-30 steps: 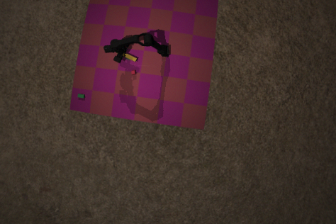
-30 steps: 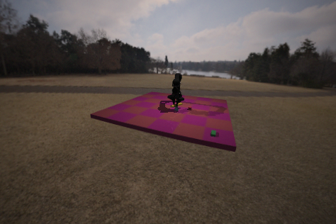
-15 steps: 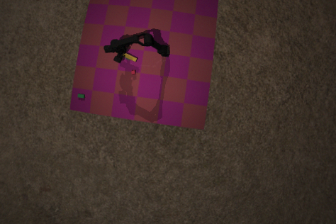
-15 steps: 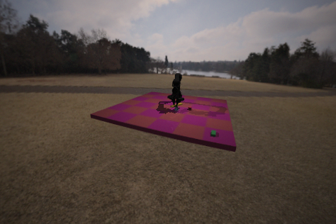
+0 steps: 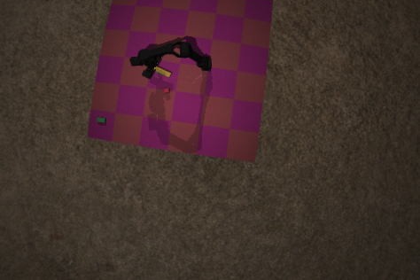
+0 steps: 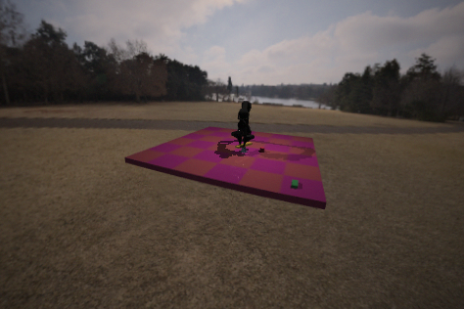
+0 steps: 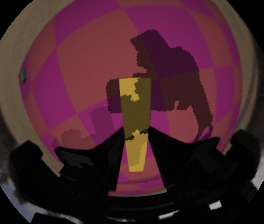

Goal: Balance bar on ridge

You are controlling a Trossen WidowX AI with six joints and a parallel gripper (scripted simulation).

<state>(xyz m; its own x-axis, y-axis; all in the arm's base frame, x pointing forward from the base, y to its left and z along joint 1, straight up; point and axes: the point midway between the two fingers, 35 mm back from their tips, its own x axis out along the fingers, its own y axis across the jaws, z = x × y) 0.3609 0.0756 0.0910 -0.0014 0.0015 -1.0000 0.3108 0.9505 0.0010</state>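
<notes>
My gripper tip is now 30 mm past the yellow bar and 10 mm to the right of it. Also, from my gripper tip: small red cube (140 mm to the left, 100 mm behind, 40 mm below); green block (420 mm to the left, 380 mm ahead, 50 mm below).
</notes>
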